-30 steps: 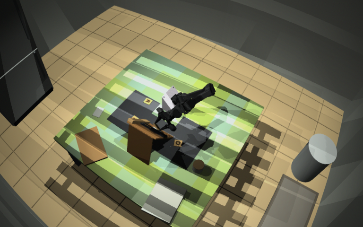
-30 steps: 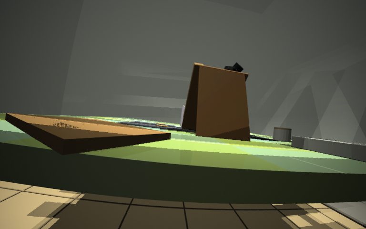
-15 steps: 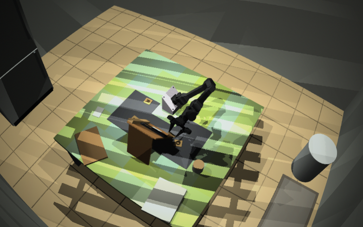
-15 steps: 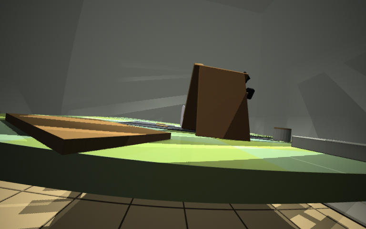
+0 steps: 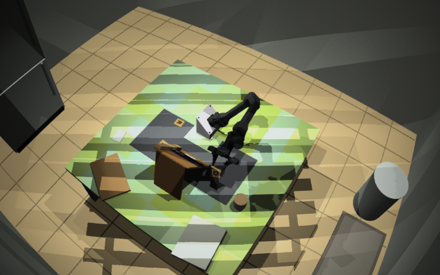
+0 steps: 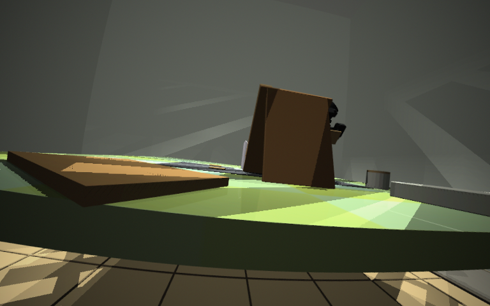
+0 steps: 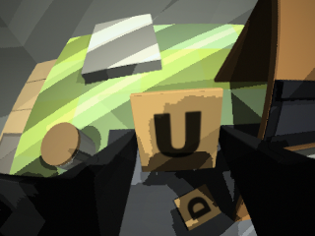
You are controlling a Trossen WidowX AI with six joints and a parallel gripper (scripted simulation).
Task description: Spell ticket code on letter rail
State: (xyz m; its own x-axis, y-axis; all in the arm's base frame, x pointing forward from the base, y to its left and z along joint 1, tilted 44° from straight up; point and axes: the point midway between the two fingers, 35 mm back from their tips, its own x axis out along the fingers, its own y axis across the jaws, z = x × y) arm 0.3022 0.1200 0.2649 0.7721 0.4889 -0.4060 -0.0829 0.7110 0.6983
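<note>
My gripper tip is now 220 mm to the left of the white ticket, 100 mm above it and 20 mm past it. Also, from my gripper tip: dark mat (260 mm to the right, 180 mm below, 120 mm behind); flat wooden slab (560 mm to the right, 390 mm ahead, 170 mm below); card (740 mm to the right, 180 mm below, 120 mm ahead).
</note>
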